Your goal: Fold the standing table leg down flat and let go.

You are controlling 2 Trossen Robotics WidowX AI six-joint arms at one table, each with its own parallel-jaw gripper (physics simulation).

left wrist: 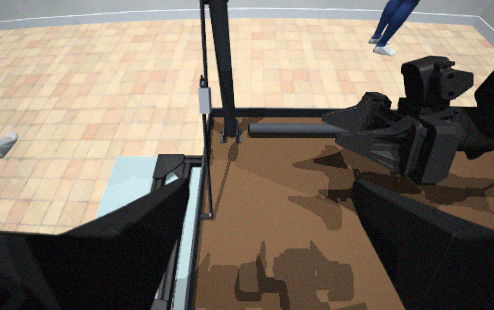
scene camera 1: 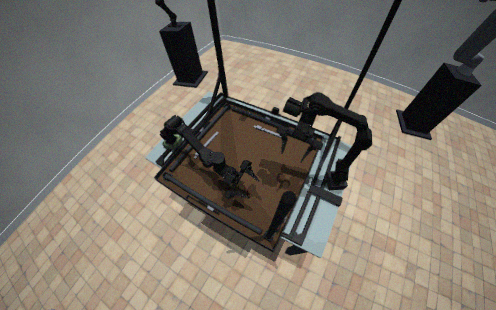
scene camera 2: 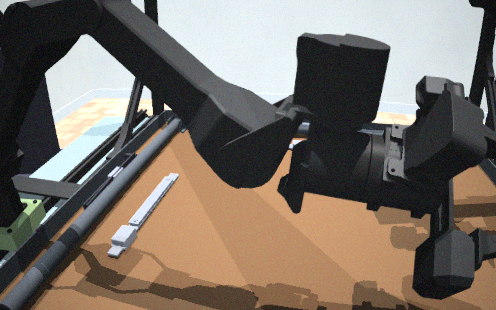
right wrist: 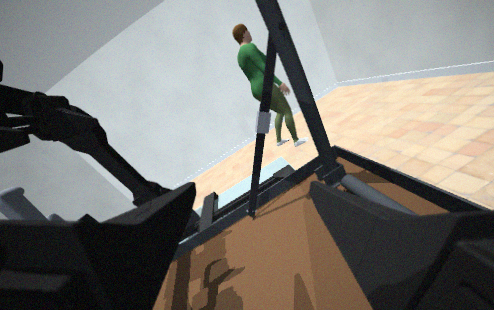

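Observation:
The standing dark leg [scene camera 1: 281,216] [left wrist: 225,65] [right wrist: 295,75] rises upright from a corner hinge of the upturned brown table [scene camera 1: 235,125] [left wrist: 270,210] [right wrist: 280,230]. Its thin brace [left wrist: 203,145] [right wrist: 257,165] with a pale grey latch [left wrist: 204,100] [right wrist: 263,122] runs beside it. My right gripper [scene camera 1: 251,187] [left wrist: 327,127] [right wrist: 254,187] is open and empty, low over the table, its fingers pointing toward the leg and apart from it. My left gripper [scene camera 1: 294,154] [left wrist: 271,187] is open and empty above the table, farther from the leg. Scene camera 2 does not show the leg.
Folded leg tubes [scene camera 1: 215,202] [scene camera 2: 90,220] lie along the table edges. A pale brace bar [scene camera 2: 152,200] lies flat on the brown surface. Tall dark posts [scene camera 1: 216,45] [scene camera 1: 375,45] stand behind the table. Pale blue side panels [scene camera 1: 322,225] [left wrist: 132,175] flank it.

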